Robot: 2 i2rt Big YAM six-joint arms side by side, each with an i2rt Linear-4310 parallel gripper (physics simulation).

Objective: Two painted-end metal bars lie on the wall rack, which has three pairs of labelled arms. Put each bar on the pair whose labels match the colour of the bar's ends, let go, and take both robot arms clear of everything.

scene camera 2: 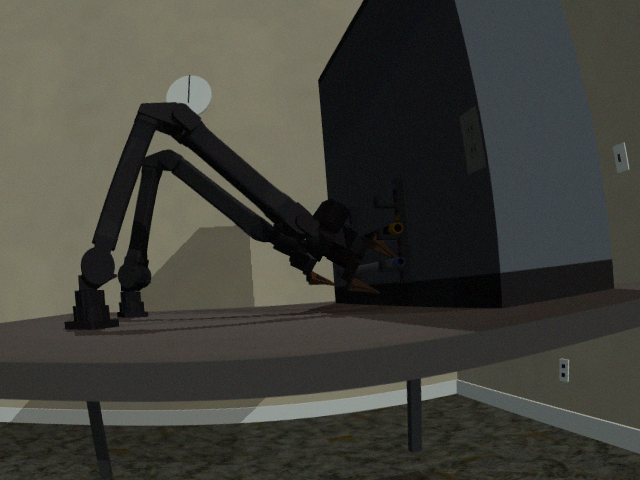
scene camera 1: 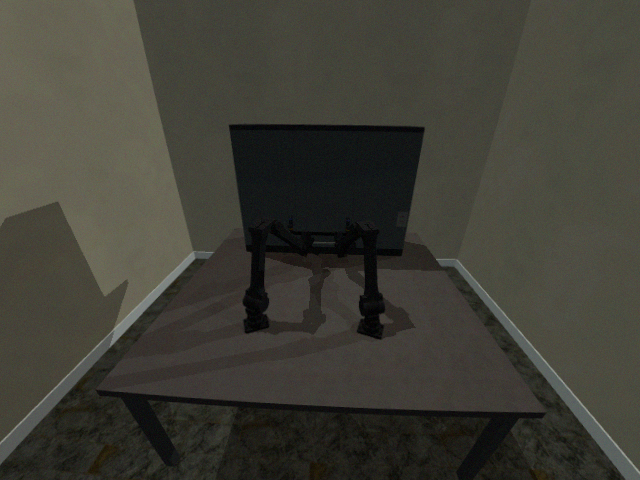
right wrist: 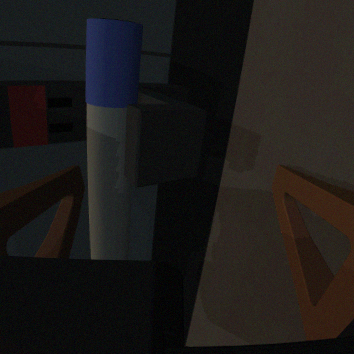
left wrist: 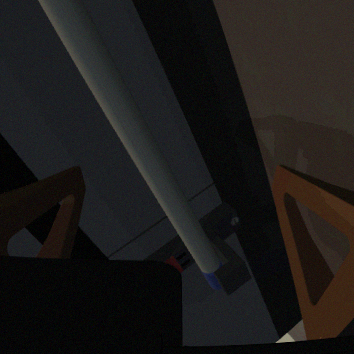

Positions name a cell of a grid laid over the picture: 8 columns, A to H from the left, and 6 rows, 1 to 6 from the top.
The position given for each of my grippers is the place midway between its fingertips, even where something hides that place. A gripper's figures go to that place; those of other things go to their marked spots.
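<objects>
I see my right gripper (right wrist: E3) at 130 mm from the lens. A blue-ended grey bar (right wrist: C1) is there as well, and it is 100 mm from the lens.
</objects>
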